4 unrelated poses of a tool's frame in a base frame.
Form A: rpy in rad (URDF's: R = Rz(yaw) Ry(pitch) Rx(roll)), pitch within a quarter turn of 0, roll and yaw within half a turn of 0; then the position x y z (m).
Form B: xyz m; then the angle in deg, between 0 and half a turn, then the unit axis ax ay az. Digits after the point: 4 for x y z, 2 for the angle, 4 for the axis.
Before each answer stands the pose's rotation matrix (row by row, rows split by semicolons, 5 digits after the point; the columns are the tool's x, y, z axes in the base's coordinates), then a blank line. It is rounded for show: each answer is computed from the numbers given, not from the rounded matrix.
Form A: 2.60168, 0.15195, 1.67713, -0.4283, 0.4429, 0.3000
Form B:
-0.10491 0.84465 0.52494; 0.98289 0.16841 -0.07454; -0.15137 0.50814 -0.84787

-0.4283, 0.4429, 0.3000, 153.15, 0.6450, 0.7487, 0.1530
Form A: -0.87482, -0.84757, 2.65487, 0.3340, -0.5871, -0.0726
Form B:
-0.58495 -0.80839 0.06588; 0.30955 -0.29758 -0.90312; 0.74967 -0.50789 0.42431

0.3340, -0.5871, -0.0726, 136.81, 0.2887, -0.4996, 0.8167
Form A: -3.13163, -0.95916, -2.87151, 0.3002, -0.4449, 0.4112
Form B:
-0.55339 -0.27466 -0.78633; -0.15321 0.96152 -0.22803; 0.81871 -0.00572 -0.57418

0.3002, -0.4449, 0.4112, 125.66, 0.1368, -0.9878, 0.0747
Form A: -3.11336, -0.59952, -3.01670, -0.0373, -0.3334, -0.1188
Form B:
-0.81918 -0.14032 -0.55611; -0.10284 0.98983 -0.09827; 0.56425 -0.02331 -0.82528

-0.0373, -0.3334, -0.1188, 145.82, 0.0667, -0.9972, 0.0334
